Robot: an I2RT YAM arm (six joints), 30 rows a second.
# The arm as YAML. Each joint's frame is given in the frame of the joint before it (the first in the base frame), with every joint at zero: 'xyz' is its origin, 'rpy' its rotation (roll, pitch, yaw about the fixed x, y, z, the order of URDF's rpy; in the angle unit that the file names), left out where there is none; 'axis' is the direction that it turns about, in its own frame. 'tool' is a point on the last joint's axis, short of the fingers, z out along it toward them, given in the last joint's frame.
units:
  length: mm
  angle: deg
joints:
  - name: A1
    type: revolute
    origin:
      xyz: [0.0, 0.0, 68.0]
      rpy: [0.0, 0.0, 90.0]
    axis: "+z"
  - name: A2
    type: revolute
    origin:
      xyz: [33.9, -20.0, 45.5]
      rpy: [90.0, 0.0, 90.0]
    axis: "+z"
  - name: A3
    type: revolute
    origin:
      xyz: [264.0, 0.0, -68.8]
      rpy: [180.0, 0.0, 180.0]
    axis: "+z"
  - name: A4
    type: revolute
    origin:
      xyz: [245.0, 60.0, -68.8]
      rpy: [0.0, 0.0, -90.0]
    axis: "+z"
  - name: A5
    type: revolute
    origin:
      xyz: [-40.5, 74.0, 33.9]
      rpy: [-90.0, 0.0, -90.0]
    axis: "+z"
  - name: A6
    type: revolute
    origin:
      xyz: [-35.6, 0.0, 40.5]
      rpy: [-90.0, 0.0, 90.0]
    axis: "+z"
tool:
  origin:
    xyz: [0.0, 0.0, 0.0]
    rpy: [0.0, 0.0, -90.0]
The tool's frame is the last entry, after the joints.
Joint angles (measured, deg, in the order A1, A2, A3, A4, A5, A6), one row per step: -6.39, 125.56, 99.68, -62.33, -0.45, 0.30; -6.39, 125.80, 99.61, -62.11, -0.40, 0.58; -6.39, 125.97, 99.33, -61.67, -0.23, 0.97; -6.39, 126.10, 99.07, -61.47, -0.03, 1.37; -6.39, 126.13, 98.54, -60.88, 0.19, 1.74; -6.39, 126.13, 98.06, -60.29, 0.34, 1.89; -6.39, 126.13, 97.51, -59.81, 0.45, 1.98; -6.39, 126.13, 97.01, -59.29, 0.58, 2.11; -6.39, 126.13, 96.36, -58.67, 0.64, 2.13; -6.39, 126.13, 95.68, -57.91, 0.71, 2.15
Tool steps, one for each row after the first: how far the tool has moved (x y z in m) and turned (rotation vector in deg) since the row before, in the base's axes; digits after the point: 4 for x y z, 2 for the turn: 0.0004, -0.0001, -0.0020, -0.03, 0.10, -0.28; 0.0002, -0.0001, -0.0024, -0.16, 0.03, -0.39; -0.0003, -0.0001, -0.0020, -0.17, 0.21, -0.41; -0.0004, -0.0001, -0.0025, -0.21, -0.01, -0.38; -0.0003, -0.0001, -0.0020, -0.16, -0.09, -0.15; -0.0007, 0.0000, -0.0023, -0.10, 0.08, -0.09; -0.0005, 0.0000, -0.0021, -0.13, -0.01, -0.13; -0.0008, 0.0001, -0.0028, -0.06, 0.04, -0.02; -0.0007, 0.0000, -0.0029, -0.08, -0.07, -0.02
